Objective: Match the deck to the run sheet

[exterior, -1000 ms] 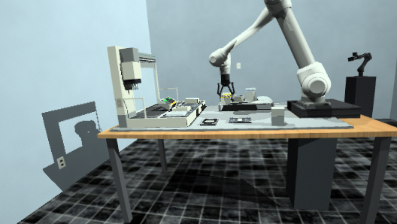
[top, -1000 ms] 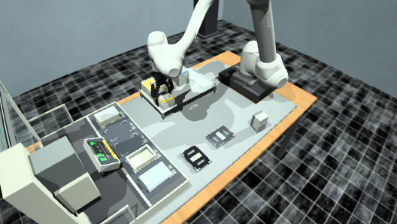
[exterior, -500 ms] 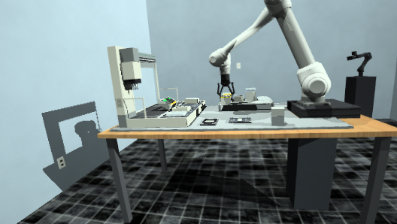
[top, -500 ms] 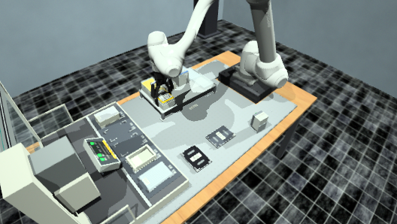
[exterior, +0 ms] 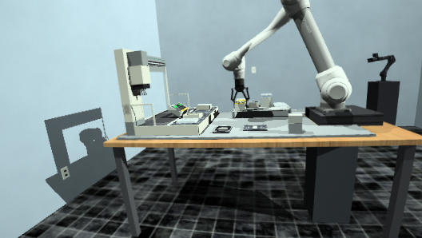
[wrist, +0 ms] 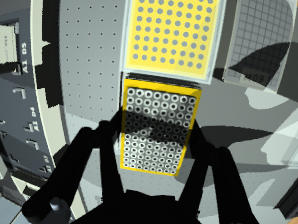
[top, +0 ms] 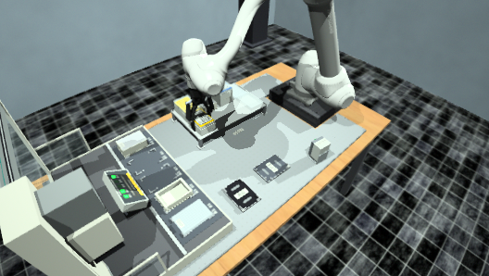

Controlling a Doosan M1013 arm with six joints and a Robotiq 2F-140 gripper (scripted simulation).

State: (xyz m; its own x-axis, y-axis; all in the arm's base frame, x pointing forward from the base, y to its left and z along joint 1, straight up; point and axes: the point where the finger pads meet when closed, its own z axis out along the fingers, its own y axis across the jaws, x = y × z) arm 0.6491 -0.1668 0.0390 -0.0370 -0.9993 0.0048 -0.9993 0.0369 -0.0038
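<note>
The yellow-rimmed tip rack lies 10 mm behind my hand, 10 mm to the left of it and 10 mm above it. The rest, counted from my hand: clear cover: 320 mm behind, 10 mm to the left, 20 mm below; blue-rimmed tip rack: 230 mm behind, 120 mm to the right, 30 mm above; shelf: 160 mm behind, 60 mm to the right, 40 mm below.
</note>
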